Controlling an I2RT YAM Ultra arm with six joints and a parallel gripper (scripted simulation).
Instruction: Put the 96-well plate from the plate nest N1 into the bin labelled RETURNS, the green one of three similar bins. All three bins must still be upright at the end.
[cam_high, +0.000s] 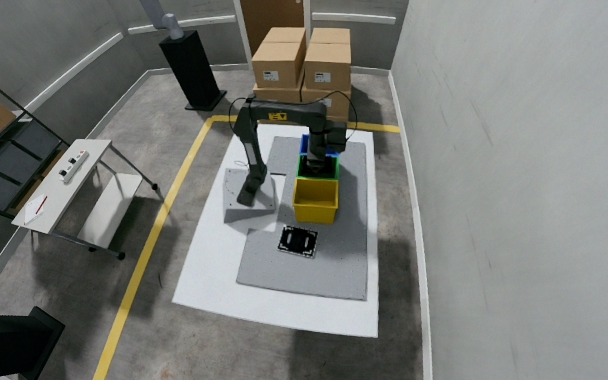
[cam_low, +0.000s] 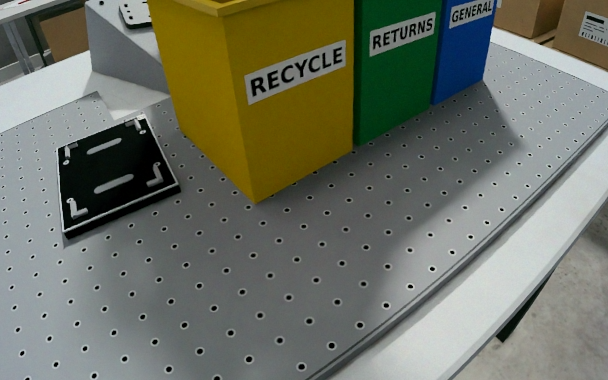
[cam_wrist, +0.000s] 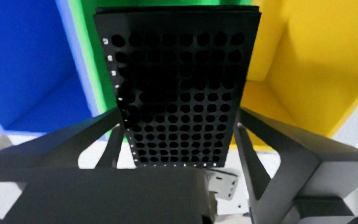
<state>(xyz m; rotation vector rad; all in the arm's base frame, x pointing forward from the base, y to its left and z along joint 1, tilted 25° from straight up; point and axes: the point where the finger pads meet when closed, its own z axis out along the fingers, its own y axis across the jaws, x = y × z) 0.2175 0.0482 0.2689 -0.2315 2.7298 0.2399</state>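
Now: the green RETURNS bin 140 mm below my hand, 20 mm to the left of it and 10 mm ahead of it. Round my hand: black 96-well plate: 10 mm below; then blue general bin: 150 mm to the left, 140 mm below, 10 mm behind; then yellow RECYCLE bin: 140 mm below, 110 mm to the right, 20 mm ahead.
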